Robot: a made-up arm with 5 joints.
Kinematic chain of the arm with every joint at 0, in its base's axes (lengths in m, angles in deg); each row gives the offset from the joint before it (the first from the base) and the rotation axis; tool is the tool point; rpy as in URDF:
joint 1: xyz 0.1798 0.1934 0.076 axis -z
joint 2: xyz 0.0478 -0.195 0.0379 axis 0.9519 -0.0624 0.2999
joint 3: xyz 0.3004 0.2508 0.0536 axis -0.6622 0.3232 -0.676
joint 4: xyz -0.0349 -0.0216 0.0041 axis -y
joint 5: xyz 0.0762 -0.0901 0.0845 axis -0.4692 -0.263 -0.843
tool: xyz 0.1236 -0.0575 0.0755 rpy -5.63 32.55 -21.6
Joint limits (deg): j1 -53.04..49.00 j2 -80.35..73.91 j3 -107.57..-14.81 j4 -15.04..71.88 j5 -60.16..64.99
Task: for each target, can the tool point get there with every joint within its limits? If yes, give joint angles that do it. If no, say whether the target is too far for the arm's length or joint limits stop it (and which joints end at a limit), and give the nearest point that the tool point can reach.
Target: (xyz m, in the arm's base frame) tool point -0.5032 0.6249 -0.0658
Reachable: no: joint limits stop it (at a limit: joint 1, joint 3, joint 4, joint 5) | nearest point 0.3601 0.4909 0.1717 | short by 0.905 m
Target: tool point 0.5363 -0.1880 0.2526
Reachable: yes | joints 30.01 -54.99 -47.77 24.43 12.26
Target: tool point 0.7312 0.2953 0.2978
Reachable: yes | joints -13.72 -5.40 -81.89 8.19 -27.72
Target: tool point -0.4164 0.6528 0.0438
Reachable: no: joint limits stop it (at a limit: joint 1, joint 3, joint 4, joint 5) | nearest point 0.3550 0.4874 0.1907 | short by 0.803 m
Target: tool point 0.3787 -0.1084 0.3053
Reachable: yes | joints 16.36 3.17 -27.52 50.37 50.86
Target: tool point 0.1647 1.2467 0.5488
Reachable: no: too far | nearest point 0.4418 0.6824 0.3373 | short by 0.663 m
